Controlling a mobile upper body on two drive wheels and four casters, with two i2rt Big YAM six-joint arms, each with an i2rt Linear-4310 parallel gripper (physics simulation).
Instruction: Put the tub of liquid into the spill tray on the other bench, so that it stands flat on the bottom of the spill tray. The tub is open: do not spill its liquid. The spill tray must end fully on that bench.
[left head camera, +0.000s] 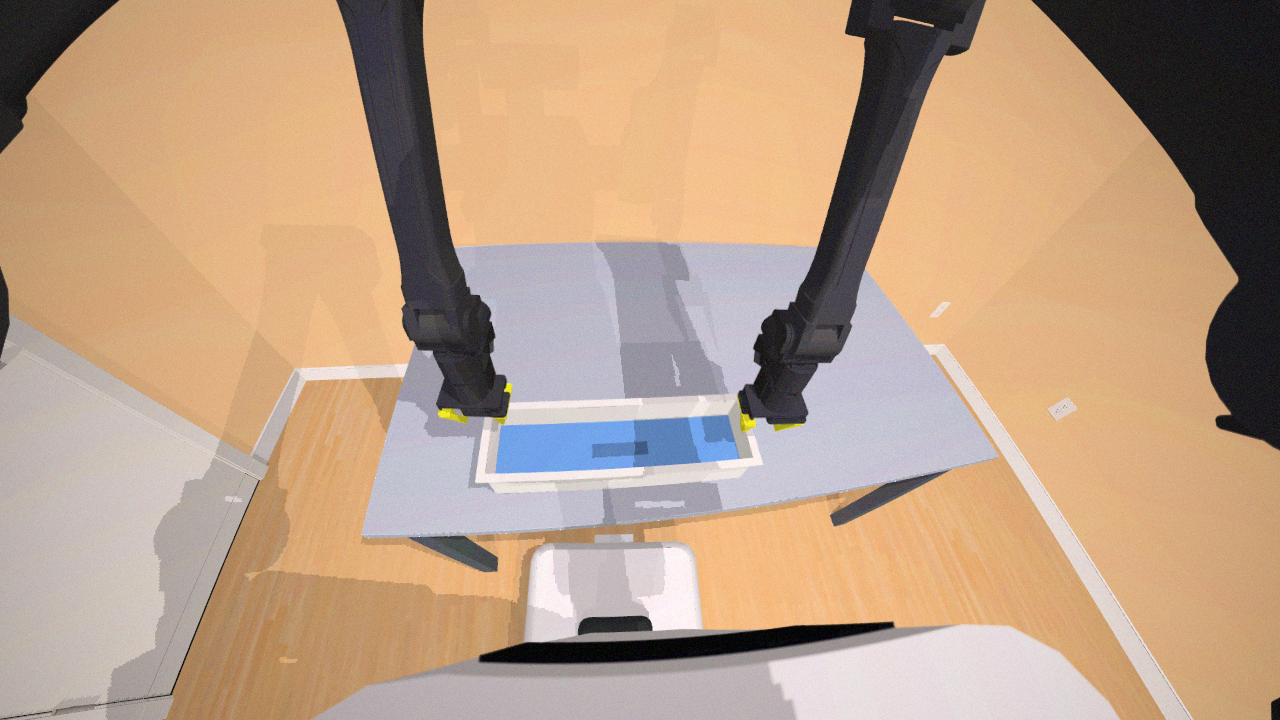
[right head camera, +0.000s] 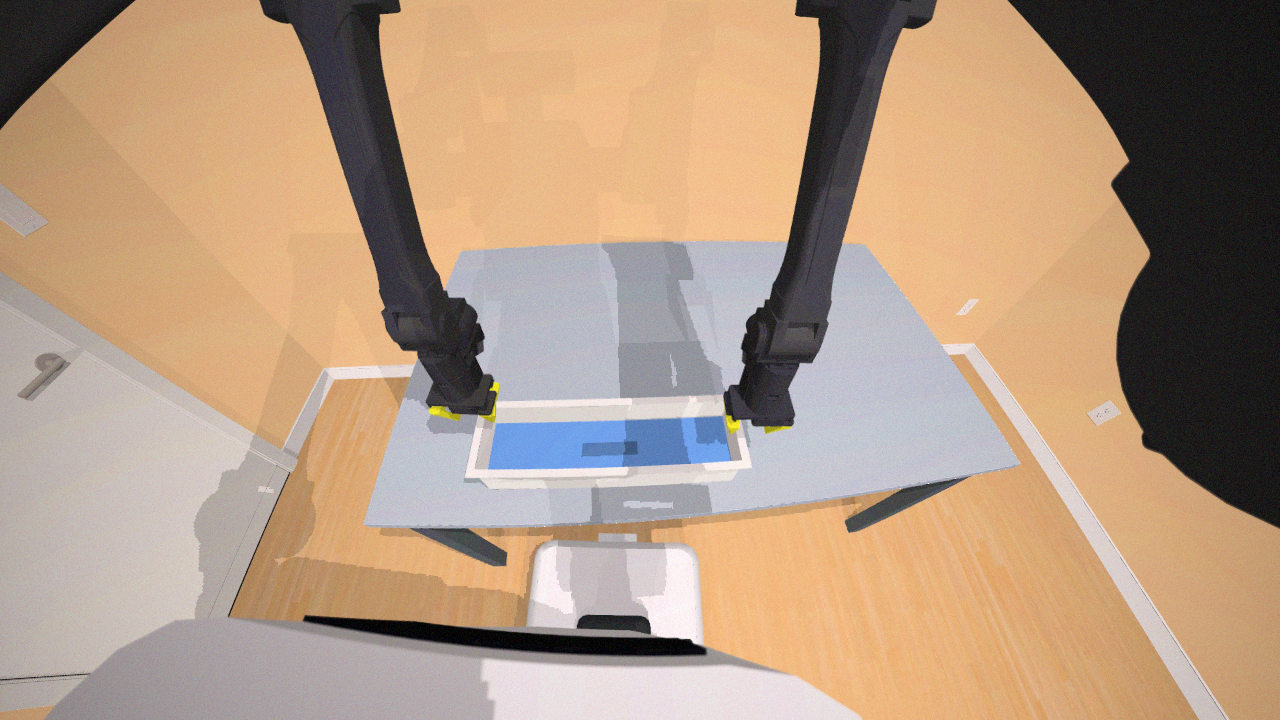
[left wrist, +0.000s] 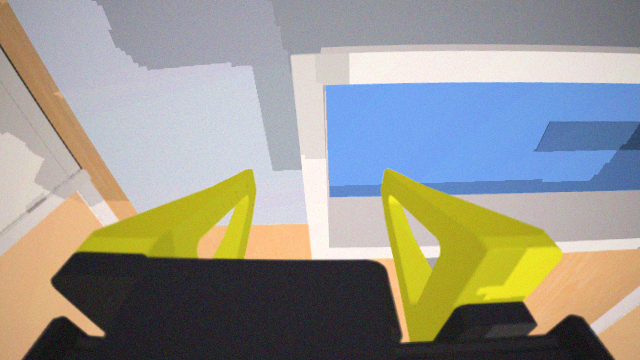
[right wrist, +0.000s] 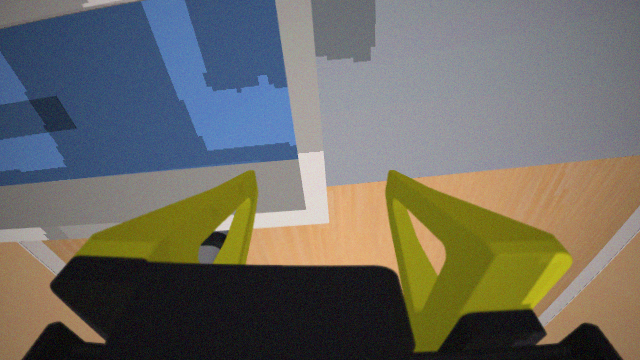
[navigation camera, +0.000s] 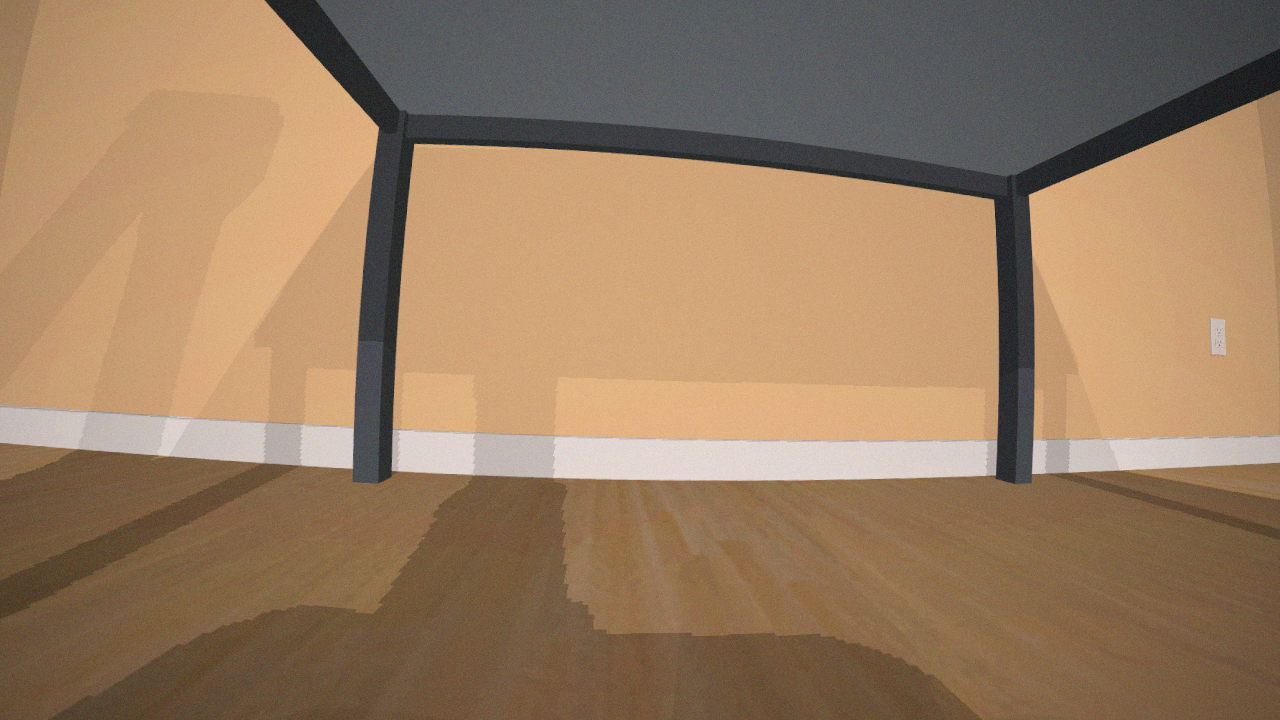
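The long white open tub (left head camera: 572, 473) (right head camera: 608, 471) (left wrist: 316, 200) (right wrist: 314, 185) stands near the front edge of the grey bench, with blue liquid (left head camera: 546, 447) (right head camera: 537, 445) (left wrist: 450, 130) (right wrist: 240, 120) inside. My left gripper (left head camera: 478, 417) (right head camera: 467, 414) (left wrist: 318, 179) is open at the tub's left end; the end rim shows between its fingertips, one finger on the liquid side. My right gripper (left head camera: 768, 426) (right head camera: 755, 426) (right wrist: 321, 181) is open at the right end, the end rim likewise between its fingertips in the wrist view. How deep the fingertips reach is unclear. The spill tray does not show.
The grey bench (left head camera: 537, 322) (right head camera: 554, 313) (left wrist: 175, 125) (right wrist: 475, 100) stands before an orange wall (left head camera: 581, 134) (right head camera: 581, 134). Its dark legs (navigation camera: 375, 313) (navigation camera: 1014, 313) show in the navigation view. A white door (left head camera: 89, 501) (right head camera: 107, 501) is at the left. A white rounded base (left head camera: 617, 573) (right head camera: 617, 573) is below the bench's front edge.
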